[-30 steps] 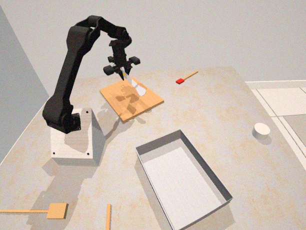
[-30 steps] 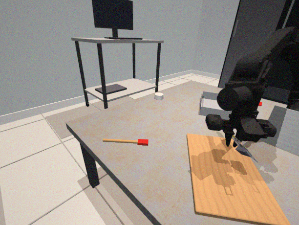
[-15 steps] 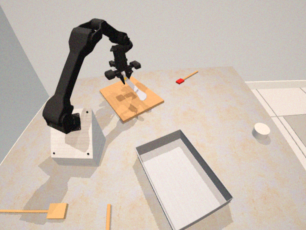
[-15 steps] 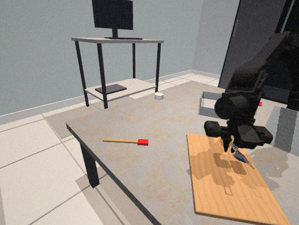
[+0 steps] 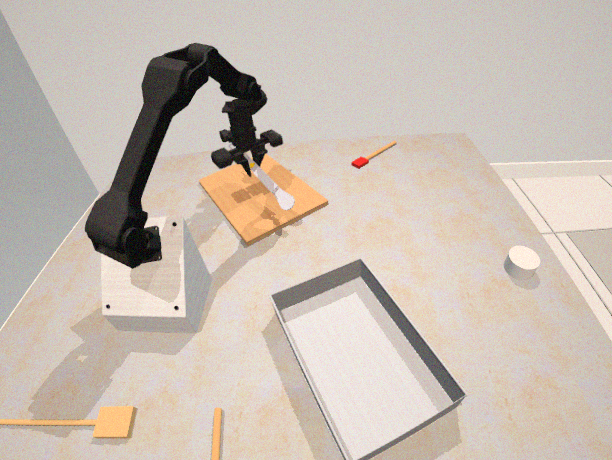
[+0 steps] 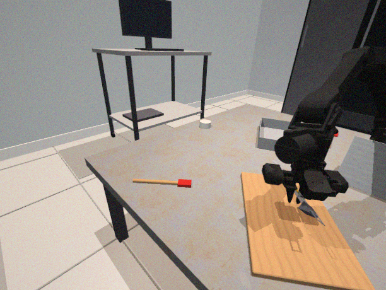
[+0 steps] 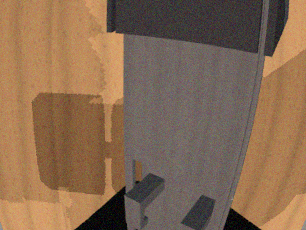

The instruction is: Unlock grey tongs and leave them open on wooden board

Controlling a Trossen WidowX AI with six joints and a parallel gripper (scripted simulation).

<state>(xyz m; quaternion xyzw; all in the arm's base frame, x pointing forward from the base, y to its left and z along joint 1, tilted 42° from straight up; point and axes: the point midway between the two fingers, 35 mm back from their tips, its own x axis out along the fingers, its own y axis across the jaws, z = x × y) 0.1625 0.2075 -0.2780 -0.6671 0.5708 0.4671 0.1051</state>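
Right now my gripper tip is 40 mm below the yellow lock piece and 10 mm to the left of it. From my gripper tip the other things lie so: grey roasting tin 520 mm to the right, 200 mm ahead, 30 mm below; wooden board 50 mm below.
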